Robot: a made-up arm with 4 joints. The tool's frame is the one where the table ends. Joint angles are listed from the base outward.
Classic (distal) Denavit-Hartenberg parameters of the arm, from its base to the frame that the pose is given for. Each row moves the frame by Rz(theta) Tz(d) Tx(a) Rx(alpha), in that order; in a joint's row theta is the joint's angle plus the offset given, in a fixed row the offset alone. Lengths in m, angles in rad.
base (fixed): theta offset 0, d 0.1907, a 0, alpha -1.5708
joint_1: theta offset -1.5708, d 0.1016, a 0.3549, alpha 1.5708
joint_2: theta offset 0, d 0.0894, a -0.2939, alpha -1.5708
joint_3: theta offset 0, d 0.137, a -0.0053, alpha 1.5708
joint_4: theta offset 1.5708, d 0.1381, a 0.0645, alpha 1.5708
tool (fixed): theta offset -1.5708, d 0.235, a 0, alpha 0
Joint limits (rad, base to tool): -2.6..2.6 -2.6..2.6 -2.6..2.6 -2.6..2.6
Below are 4 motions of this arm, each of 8 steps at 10 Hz.
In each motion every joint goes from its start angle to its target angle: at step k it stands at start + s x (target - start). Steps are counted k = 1, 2, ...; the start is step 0. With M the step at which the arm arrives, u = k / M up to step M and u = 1 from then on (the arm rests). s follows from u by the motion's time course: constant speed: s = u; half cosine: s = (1 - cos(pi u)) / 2; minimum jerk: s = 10 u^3 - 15 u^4 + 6 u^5.
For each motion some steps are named. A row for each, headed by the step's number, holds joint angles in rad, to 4 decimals.
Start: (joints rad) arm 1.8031 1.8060 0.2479 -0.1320
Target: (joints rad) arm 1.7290 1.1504 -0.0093 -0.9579
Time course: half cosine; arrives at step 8
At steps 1, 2, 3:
1: 1.8003 1.7810 0.2381 -0.1634
2: 1.7922 1.7100 0.2102 -0.2530
3: 1.7802 1.6036 0.1685 -0.3869

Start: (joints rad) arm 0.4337 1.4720 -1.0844 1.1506
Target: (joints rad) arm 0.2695 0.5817 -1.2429 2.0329
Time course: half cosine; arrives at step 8
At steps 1, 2, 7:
1: 0.4275 1.4381 -1.0904 1.1842
2: 0.4097 1.3416 -1.1076 1.2798
7: 0.2757 0.6156 -1.2369 1.9993

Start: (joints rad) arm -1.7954 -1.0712 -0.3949 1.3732
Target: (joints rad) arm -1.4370 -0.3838 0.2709 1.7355
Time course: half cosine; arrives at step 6
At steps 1, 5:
1: -1.7714 -1.0252 -0.3503 1.3975
5: -1.4610 -0.4298 0.2263 1.7112

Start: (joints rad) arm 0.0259 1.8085 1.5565 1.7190
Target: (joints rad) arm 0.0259 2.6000 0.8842 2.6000
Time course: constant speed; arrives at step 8
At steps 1, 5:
1: 0.0259 1.9074 1.4725 1.8291
5: 0.0259 2.3032 1.1363 2.2696

